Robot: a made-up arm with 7 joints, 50 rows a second.
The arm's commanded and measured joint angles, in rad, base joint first. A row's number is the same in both.
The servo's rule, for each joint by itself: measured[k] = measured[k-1] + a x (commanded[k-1-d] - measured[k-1]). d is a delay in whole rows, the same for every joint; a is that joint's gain. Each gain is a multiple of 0.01, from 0.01 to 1. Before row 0 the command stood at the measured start. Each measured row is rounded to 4 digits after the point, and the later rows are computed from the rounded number. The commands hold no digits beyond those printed.
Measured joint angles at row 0:
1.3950, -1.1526, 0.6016, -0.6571, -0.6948, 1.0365, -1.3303
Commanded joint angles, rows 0 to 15:
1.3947, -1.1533, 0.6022, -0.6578, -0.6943, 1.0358, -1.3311
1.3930, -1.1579, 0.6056, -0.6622, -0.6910, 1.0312, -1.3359
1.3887, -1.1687, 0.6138, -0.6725, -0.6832, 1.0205, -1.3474
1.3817, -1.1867, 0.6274, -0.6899, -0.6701, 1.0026, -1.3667
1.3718, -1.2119, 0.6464, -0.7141, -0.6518, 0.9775, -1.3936
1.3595, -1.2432, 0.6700, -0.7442, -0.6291, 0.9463, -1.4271
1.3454, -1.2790, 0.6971, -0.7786, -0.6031, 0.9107, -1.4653
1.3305, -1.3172, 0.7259, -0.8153, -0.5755, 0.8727, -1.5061
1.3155, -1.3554, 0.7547, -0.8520, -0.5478, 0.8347, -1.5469
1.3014, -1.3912, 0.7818, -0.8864, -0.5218, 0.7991, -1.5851
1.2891, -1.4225, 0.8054, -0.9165, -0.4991, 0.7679, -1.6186
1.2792, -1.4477, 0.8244, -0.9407, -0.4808, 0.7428, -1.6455
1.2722, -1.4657, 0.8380, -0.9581, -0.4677, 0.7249, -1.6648
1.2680, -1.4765, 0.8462, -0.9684, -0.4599, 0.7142, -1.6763
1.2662, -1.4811, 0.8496, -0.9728, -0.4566, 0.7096, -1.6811
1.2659, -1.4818, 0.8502, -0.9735, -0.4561, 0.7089, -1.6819
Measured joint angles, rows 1 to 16:
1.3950, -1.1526, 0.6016, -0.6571, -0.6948, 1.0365, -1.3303
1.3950, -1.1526, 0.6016, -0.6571, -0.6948, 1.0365, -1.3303
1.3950, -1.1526, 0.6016, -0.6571, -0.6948, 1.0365, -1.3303
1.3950, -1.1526, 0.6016, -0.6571, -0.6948, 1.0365, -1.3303
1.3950, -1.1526, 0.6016, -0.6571, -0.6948, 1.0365, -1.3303
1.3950, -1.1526, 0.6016, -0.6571, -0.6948, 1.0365, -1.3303
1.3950, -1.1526, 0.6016, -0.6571, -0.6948, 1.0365, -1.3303
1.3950, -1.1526, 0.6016, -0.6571, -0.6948, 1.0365, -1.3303
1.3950, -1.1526, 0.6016, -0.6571, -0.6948, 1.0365, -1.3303
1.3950, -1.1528, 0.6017, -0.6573, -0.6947, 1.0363, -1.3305
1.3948, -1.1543, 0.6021, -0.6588, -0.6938, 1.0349, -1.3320
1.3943, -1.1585, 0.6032, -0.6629, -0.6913, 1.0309, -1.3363
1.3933, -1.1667, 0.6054, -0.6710, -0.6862, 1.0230, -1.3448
1.3916, -1.1798, 0.6091, -0.6839, -0.6779, 1.0103, -1.3585
1.3890, -1.1982, 0.6146, -0.7020, -0.6662, 0.9924, -1.3777
1.3855, -1.2216, 0.6220, -0.7250, -0.6511, 0.9695, -1.4022
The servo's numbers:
d 9
a 0.08 0.29 0.09 0.30 0.24 0.28 0.28

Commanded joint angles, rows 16 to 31:
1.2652, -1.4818, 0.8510, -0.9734, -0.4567, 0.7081, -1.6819
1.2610, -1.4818, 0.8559, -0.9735, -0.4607, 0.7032, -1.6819
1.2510, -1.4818, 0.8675, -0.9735, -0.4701, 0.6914, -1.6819
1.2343, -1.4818, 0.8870, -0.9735, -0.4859, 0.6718, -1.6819
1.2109, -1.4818, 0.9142, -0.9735, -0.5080, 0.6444, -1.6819
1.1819, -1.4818, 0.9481, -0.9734, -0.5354, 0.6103, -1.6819
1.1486, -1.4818, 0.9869, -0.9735, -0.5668, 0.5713, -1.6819
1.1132, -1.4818, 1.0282, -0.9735, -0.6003, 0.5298, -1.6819
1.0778, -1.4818, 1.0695, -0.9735, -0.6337, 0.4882, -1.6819
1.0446, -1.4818, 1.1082, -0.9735, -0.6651, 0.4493, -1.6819
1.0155, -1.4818, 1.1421, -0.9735, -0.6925, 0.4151, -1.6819
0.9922, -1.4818, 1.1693, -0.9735, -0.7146, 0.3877, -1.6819
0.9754, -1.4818, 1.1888, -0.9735, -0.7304, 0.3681, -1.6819
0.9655, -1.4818, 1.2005, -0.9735, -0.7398, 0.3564, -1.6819
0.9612, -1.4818, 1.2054, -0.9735, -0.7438, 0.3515, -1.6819
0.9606, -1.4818, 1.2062, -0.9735, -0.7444, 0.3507, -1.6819
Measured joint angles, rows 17 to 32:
1.3811, -1.2493, 0.6314, -0.7521, -0.6330, 0.9424, -1.4313
1.3759, -1.2801, 0.6425, -0.7821, -0.6126, 0.9122, -1.4637
1.3699, -1.3123, 0.6550, -0.8134, -0.5908, 0.8805, -1.4977
1.3634, -1.3443, 0.6685, -0.8443, -0.5688, 0.8490, -1.5316
1.3567, -1.3743, 0.6825, -0.8732, -0.5477, 0.8193, -1.5635
1.3499, -1.4008, 0.6965, -0.8987, -0.5285, 0.7929, -1.5919
1.3433, -1.4228, 0.7100, -0.9196, -0.5120, 0.7709, -1.6155
1.3371, -1.4397, 0.7226, -0.9356, -0.4987, 0.7537, -1.6339
1.3314, -1.4519, 0.7341, -0.9470, -0.4885, 0.7412, -1.6473
1.3261, -1.4606, 0.7446, -0.9549, -0.4809, 0.7319, -1.6570
1.3209, -1.4667, 0.7546, -0.9605, -0.4761, 0.7239, -1.6640
1.3153, -1.4711, 0.7648, -0.9644, -0.4747, 0.7148, -1.6690
1.3088, -1.4742, 0.7758, -0.9671, -0.4774, 0.7028, -1.6726
1.3010, -1.4764, 0.7883, -0.9690, -0.4847, 0.6864, -1.6752
1.2915, -1.4780, 0.8027, -0.9703, -0.4969, 0.6651, -1.6771
1.2801, -1.4791, 0.8193, -0.9713, -0.5137, 0.6388, -1.6784

